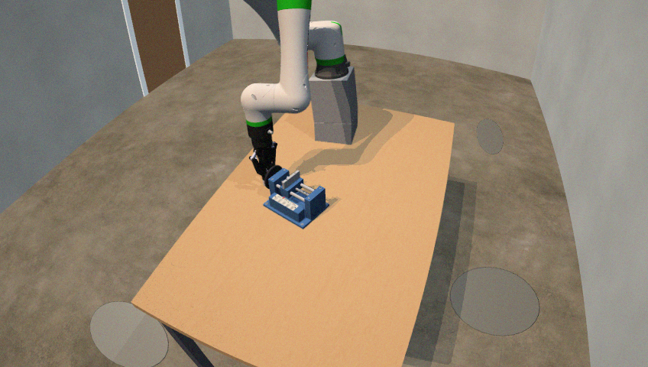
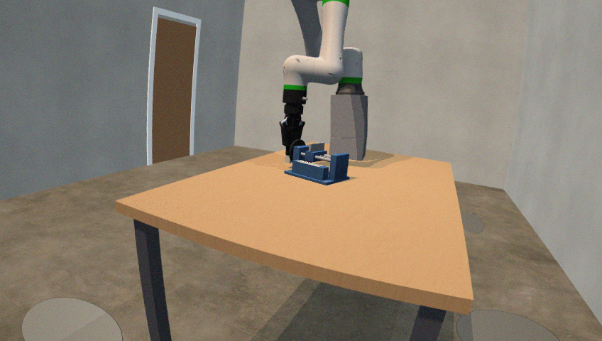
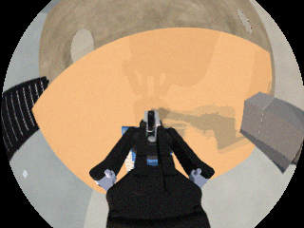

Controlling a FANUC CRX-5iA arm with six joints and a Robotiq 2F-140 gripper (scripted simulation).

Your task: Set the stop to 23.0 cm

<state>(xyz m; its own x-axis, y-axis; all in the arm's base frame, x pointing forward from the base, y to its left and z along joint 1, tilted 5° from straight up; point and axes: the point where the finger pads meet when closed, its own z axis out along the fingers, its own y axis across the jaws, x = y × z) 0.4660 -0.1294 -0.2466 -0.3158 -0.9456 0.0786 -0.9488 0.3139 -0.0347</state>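
My hand is 12 cm to the right of the grey stop plate, 5 cm short of it and 3 cm below it. Also, from my hand: black handwheel (2 cm to the left, 1 cm below).
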